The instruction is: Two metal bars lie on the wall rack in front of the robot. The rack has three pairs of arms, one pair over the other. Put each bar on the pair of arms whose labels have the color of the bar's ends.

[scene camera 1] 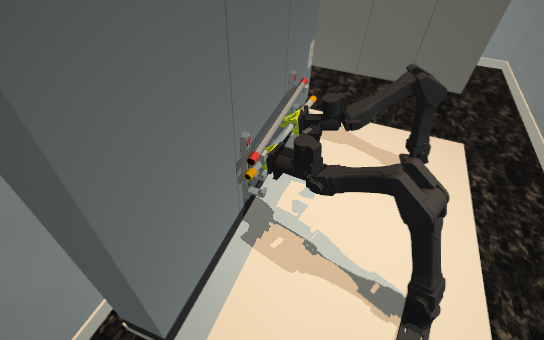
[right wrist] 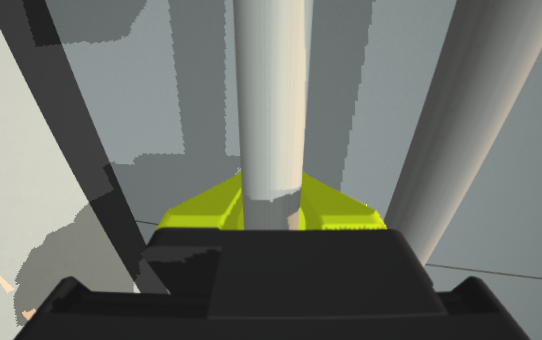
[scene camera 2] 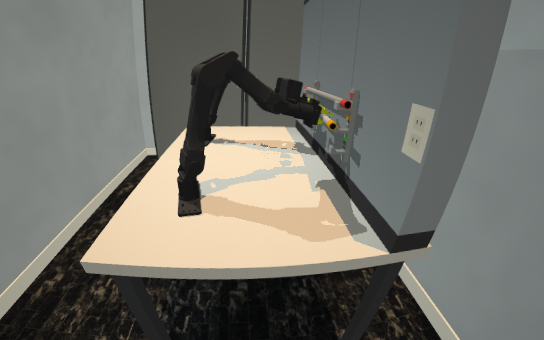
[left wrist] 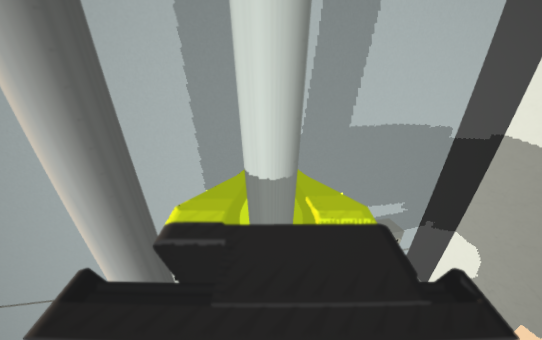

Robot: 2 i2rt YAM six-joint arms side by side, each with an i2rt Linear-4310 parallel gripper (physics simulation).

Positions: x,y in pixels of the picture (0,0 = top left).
Scene:
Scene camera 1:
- my left gripper: 253,152
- red-ended bar: 258,150

